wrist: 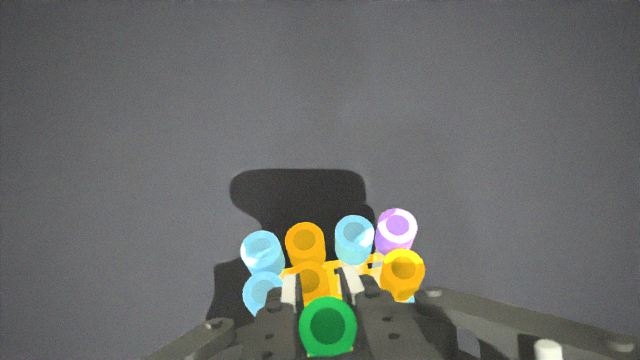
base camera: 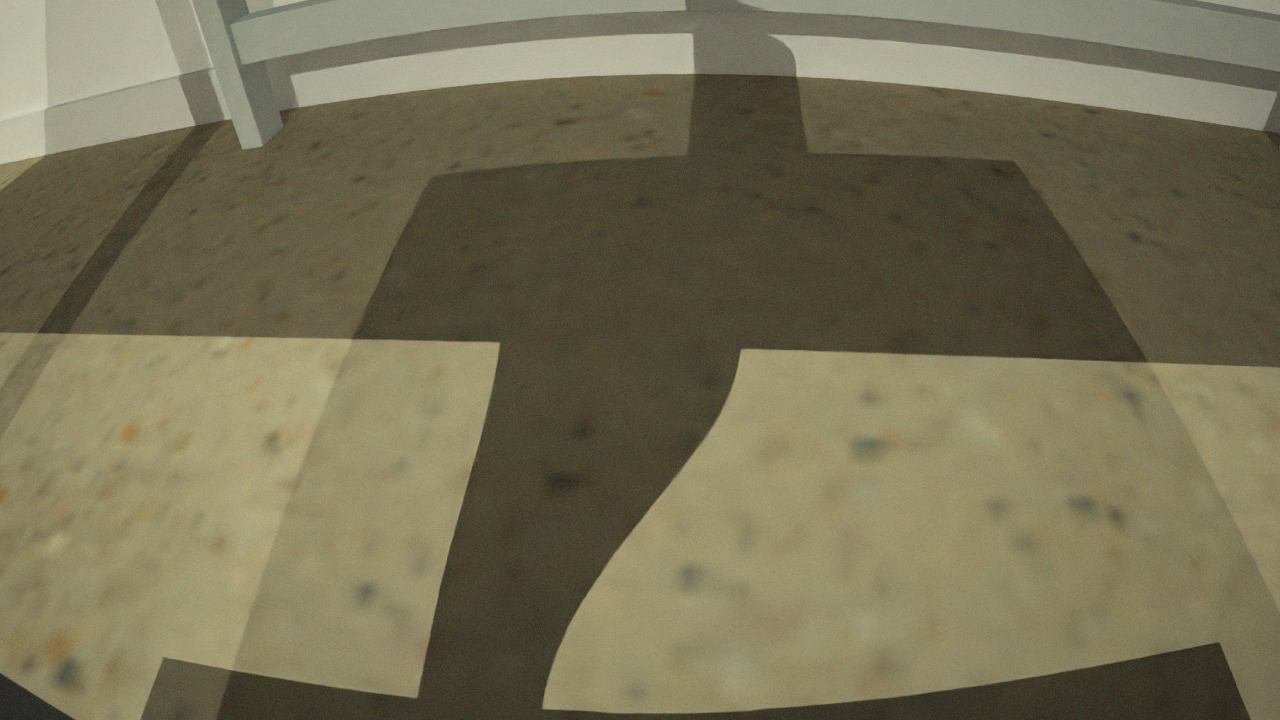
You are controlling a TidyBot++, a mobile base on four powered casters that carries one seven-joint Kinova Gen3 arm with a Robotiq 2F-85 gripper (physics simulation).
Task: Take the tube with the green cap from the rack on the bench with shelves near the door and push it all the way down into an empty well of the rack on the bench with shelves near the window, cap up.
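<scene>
The tube with the green cap is between the fingers of my gripper in the wrist view, cap towards the camera. The gripper is shut on it. A yellow rack shows partly beyond and below the fingers, holding several capped tubes. The held tube's lower end is hidden, so its height over the rack cannot be told. Parts of the rack show between the caps, but the fingers hide much of it and I cannot tell which wells are free. The rack and gripper do not show in the base view.
Around the rack are light blue caps, orange caps and a purple cap, close to the fingers. A grey bench top surrounds it. In the base view, a pale bench leg and crossbar stand by the wall.
</scene>
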